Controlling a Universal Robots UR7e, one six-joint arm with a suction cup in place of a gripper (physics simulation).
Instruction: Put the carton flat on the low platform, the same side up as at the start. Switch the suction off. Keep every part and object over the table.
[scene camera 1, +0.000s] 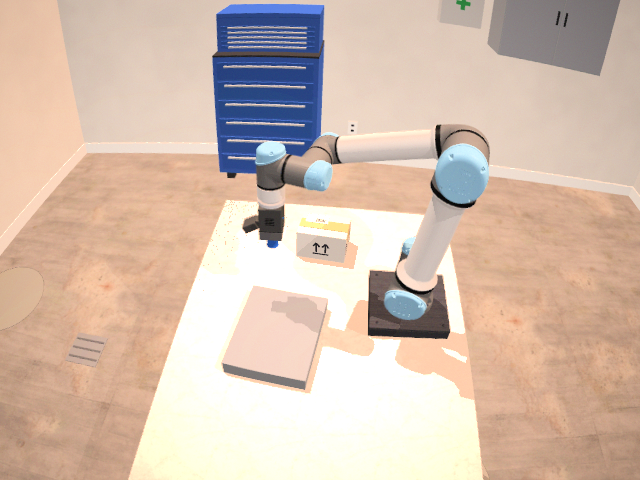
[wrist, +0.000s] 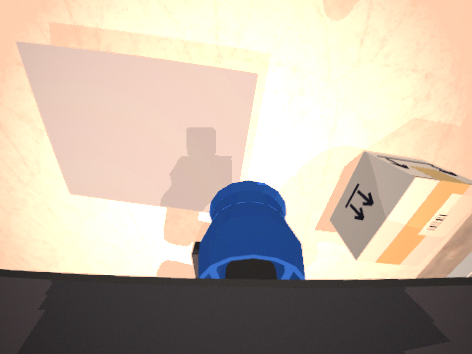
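Observation:
A white carton with an orange tape strip and a label on top stands upright on the table, its two printed arrows pointing up in the scene view. The low platform is a flat grey slab nearer the scene camera; no object stands on it, and the arm's shadow falls across part of it. My gripper, a blue suction cup, points down above the table to the left of the carton in the scene view. It is open, with nothing on the cup, and apart from both carton and platform.
The robot's dark base plate is on the right side of the table. A small dark block shows beside the tool. A blue drawer cabinet stands on the floor behind the table.

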